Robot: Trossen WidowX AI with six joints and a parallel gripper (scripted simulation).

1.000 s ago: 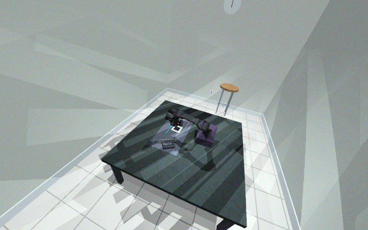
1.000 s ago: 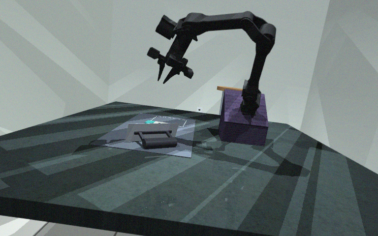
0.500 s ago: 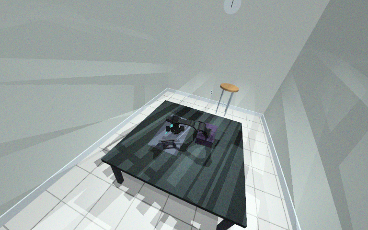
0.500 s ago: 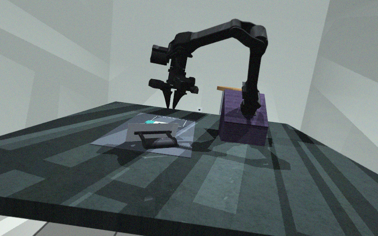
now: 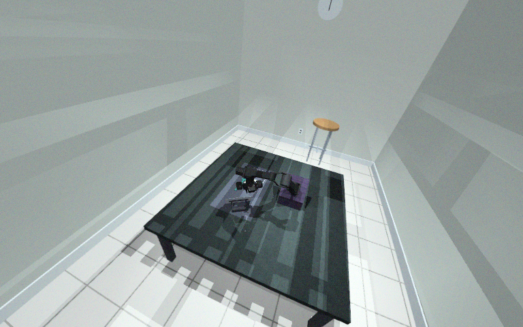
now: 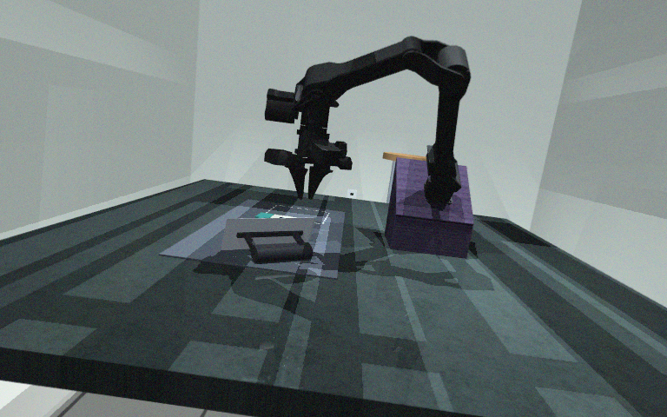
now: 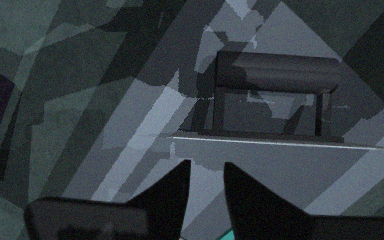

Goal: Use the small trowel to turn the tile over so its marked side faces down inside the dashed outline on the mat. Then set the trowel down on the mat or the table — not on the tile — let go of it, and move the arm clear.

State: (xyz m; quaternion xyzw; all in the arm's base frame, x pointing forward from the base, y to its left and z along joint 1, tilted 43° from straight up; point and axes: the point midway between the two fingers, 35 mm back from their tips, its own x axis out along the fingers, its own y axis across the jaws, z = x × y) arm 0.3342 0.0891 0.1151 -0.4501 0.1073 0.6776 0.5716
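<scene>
The small trowel is 90 mm below my gripper tip, 40 mm to the left of it and 30 mm ahead of it. Also, from my gripper tip: grey mat 180 mm to the right, 140 mm below, 60 mm ahead; teal piece 220 mm to the right, 120 mm ahead, 110 mm below; tile 230 mm to the right, 110 mm below, 40 mm ahead.
</scene>
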